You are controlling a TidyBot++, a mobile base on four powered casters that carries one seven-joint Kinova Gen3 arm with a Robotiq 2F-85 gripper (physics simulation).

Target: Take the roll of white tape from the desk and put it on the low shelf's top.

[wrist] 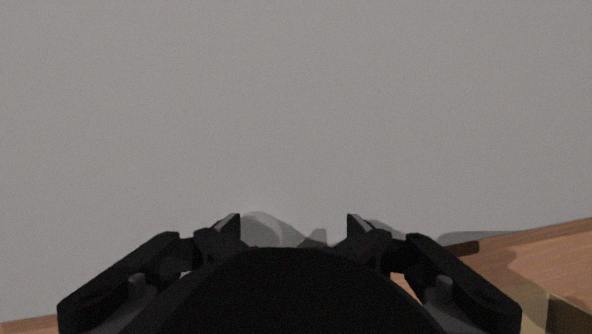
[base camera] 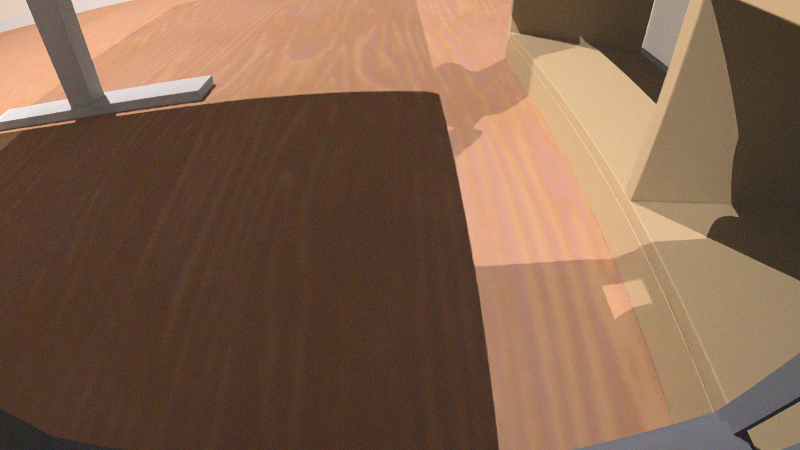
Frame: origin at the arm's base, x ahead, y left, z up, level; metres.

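Where they show: gripper, between the fingertips: [wrist: 293, 225].
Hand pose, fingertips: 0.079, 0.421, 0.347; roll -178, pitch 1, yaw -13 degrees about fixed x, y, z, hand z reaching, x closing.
Each offset is from my fingertips to the top centre of the thing, as dx, dy, dz. "pt": to the spot under its first point. Level surfaces: height alone.
The desk's pale grey top {dz -0.024} [wrist: 295, 110] fills most of the wrist view. The roll of white tape {-0.039, -0.011, +0.001} [wrist: 260, 231] is partly visible on it, near the left fingertip, in shadow. Its lower part is hidden behind the black gripper body. My gripper [wrist: 293, 225] is open with nothing held, and its fingertips stand apart over the desk top around the visible part of the roll. How high they are above it I cannot tell. A tan wooden shelf unit {pt +0.329, -0.741, -0.561} [base camera: 685, 128] stands at the right in the base view; its top shows at the upper right corner.
A grey desk leg with a flat foot [base camera: 156, 92] stands at the upper left of the base view. A dark shadow lies across the wood floor {dz -0.744} [base camera: 520, 195]. Grey bars [base camera: 660, 436] cross the lower right corner. Wood floor also shows beyond the desk edge in the wrist view.
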